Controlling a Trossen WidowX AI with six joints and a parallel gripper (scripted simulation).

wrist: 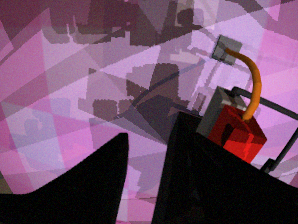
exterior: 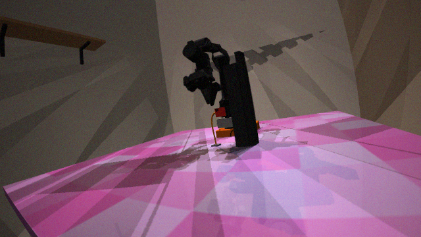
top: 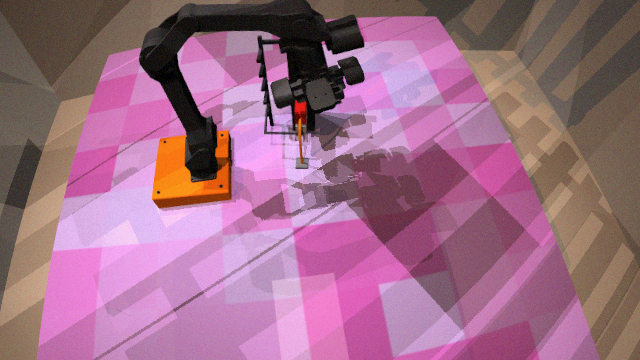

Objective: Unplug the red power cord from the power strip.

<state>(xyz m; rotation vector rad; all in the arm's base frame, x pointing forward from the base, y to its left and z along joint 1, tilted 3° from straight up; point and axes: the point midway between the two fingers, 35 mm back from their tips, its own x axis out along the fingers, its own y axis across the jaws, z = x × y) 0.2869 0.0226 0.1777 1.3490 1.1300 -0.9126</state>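
The red plug lies 50 mm behind my gripper tip, 40 mm to the left of it and 20 mm below it.
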